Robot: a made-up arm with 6 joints. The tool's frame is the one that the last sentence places.
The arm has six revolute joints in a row. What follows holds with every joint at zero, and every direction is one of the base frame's. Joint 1 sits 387.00 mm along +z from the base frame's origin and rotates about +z. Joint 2 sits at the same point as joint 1 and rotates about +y. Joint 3 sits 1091.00 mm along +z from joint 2 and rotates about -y. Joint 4 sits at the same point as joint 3 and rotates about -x. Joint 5 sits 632.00 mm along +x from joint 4 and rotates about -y. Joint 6 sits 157.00 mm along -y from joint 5 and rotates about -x. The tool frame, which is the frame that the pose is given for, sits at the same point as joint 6; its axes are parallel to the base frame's.
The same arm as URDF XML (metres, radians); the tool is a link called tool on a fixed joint. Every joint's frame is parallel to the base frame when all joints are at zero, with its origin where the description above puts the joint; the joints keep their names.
<robot name="arm">
  <link name="base_link"/>
  <link name="link1"/>
  <link name="link2"/>
  <link name="link3"/>
  <link name="link4"/>
  <link name="link5"/>
  <link name="link6"/>
  <link name="tool"/>
  <joint name="joint 1" type="continuous">
    <parent link="base_link"/>
    <child link="link1"/>
    <origin xyz="0 0 0.387" rpy="0 0 0"/>
    <axis xyz="0 0 1"/>
  </joint>
  <joint name="joint 2" type="continuous">
    <parent link="link1"/>
    <child link="link2"/>
    <origin xyz="0 0 0" rpy="0 0 0"/>
    <axis xyz="0 1 0"/>
  </joint>
  <joint name="joint 3" type="continuous">
    <parent link="link2"/>
    <child link="link3"/>
    <origin xyz="0 0 1.091" rpy="0 0 0"/>
    <axis xyz="0 -1 0"/>
  </joint>
  <joint name="joint 4" type="continuous">
    <parent link="link3"/>
    <child link="link4"/>
    <origin xyz="0 0 0" rpy="0 0 0"/>
    <axis xyz="-1 0 0"/>
  </joint>
  <joint name="joint 5" type="continuous">
    <parent link="link4"/>
    <child link="link5"/>
    <origin xyz="0.632 0 0" rpy="0 0 0"/>
    <axis xyz="0 -1 0"/>
  </joint>
  <joint name="joint 6" type="continuous">
    <parent link="link5"/>
    <child link="link6"/>
    <origin xyz="0 -0.157 0" rpy="0 0 0"/>
    <axis xyz="-1 0 0"/>
  </joint>
  <joint name="tool_fixed" type="fixed">
    <parent link="link6"/>
    <child link="tool"/>
    <origin xyz="0 0 0" rpy="0 0 0"/>
  </joint>
</robot>

